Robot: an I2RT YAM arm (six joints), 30 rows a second.
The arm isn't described. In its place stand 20 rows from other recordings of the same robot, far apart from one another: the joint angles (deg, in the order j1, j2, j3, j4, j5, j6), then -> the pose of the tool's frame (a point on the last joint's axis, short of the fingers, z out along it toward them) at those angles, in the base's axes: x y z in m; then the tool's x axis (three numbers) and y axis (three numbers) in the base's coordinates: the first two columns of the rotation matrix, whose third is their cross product.
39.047 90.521 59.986 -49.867 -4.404 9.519 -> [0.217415 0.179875 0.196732 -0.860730 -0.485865 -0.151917 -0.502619 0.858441 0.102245]
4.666 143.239 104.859 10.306 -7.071 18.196 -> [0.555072 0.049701 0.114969 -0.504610 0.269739 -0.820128 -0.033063 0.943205 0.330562]
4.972 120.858 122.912 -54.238 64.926 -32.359 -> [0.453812 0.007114 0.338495 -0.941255 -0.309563 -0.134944 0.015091 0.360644 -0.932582]
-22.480 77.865 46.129 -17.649 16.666 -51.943 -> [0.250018 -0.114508 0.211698 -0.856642 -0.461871 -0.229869 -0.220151 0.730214 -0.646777]
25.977 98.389 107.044 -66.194 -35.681 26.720 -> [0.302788 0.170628 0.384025 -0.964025 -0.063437 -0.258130 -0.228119 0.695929 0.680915]
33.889 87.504 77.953 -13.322 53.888 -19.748 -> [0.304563 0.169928 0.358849 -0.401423 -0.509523 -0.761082 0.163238 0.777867 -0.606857]
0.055 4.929 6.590 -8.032 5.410 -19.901 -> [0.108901 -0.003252 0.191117 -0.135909 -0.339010 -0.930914 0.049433 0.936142 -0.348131]
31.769 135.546 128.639 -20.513 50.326 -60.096 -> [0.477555 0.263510 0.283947 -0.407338 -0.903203 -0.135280 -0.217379 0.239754 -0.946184]
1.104 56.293 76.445 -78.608 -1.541 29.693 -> [0.140111 0.003658 0.380457 -0.756704 0.480683 -0.443106 0.393130 0.876115 0.279055]
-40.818 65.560 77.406 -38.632 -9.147 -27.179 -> [0.182053 -0.149766 0.413674 -0.549117 -0.121604 -0.826851 0.322768 0.881740 -0.344028]
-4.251 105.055 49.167 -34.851 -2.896 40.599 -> [0.273615 -0.018534 0.089698 -0.708531 0.704388 0.042669 0.705621 0.707956 0.029965]
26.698 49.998 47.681 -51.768 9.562 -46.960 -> [0.146957 0.067287 0.277415 -0.233637 -0.924228 -0.302021 -0.771790 0.365206 -0.520542]
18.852 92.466 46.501 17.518 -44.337 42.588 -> [0.306383 0.130902 0.195451 -0.881824 0.210365 -0.422058 -0.293237 0.456315 0.840112]
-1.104 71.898 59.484 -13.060 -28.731 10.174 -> [0.285406 0.011616 0.325109 -0.496916 0.164496 -0.852065 -0.334474 0.869704 0.362963]
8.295 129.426 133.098 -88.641 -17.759 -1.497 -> [0.431632 0.073903 0.285507 -0.981109 -0.168184 -0.095602 -0.189559 0.934451 0.301444]
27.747 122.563 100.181 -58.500 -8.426 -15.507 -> [0.377054 0.204247 0.190354 -0.713397 -0.674121 -0.191381 -0.697204 0.710274 0.097046]
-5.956 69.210 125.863 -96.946 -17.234 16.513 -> [0.093820 0.000817 0.528112 -0.652393 0.341008 -0.676829 0.062346 0.914175 0.400495]
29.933 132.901 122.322 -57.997 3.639 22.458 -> [0.427128 0.243330 0.218930 -0.928104 -0.094478 -0.360135 -0.133471 0.987407 0.084931]
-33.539 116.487 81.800 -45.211 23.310 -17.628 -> [0.319002 -0.228356 0.154660 -0.953236 0.298197 -0.049189 0.290213 0.857709 -0.424396]
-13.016 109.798 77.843 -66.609 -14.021 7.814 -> [0.326274 -0.066570 0.175809 -0.920010 0.348057 0.180104 0.382297 0.898173 0.217106]
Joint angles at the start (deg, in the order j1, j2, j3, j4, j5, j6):
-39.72, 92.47, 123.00, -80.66, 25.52, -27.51
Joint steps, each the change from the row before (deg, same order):
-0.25, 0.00, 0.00, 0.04, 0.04, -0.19
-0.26, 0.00, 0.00, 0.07, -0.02, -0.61
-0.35, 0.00, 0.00, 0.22, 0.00, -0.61
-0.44, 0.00, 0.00, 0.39, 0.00, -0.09
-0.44, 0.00, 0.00, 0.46, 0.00, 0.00
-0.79, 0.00, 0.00, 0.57, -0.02, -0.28
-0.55, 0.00, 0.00, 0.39, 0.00, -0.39
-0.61, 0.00, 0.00, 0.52, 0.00, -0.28
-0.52, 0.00, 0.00, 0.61, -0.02, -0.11
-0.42, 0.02, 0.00, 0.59, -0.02, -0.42
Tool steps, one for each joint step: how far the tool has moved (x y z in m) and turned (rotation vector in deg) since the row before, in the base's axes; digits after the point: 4 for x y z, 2 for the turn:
-0.0008, -0.0009, 0.0001, -0.08, 0.12, -0.14
-0.0008, -0.0010, 0.0001, -0.13, 0.37, 0.17
-0.0009, -0.0014, 0.0003, -0.24, 0.26, 0.07
-0.0011, -0.0019, 0.0005, -0.27, -0.23, -0.38
-0.0010, -0.0020, 0.0006, -0.30, -0.35, -0.44
-0.0022, -0.0033, 0.0007, -0.41, -0.23, -0.59
-0.0015, -0.0023, 0.0005, -0.32, 0.00, -0.29
-0.0017, -0.0026, 0.0006, -0.40, -0.18, -0.42
-0.0013, -0.0023, 0.0008, -0.43, -0.37, -0.43
-0.0009, -0.0021, 0.0007, -0.45, -0.11, -0.13

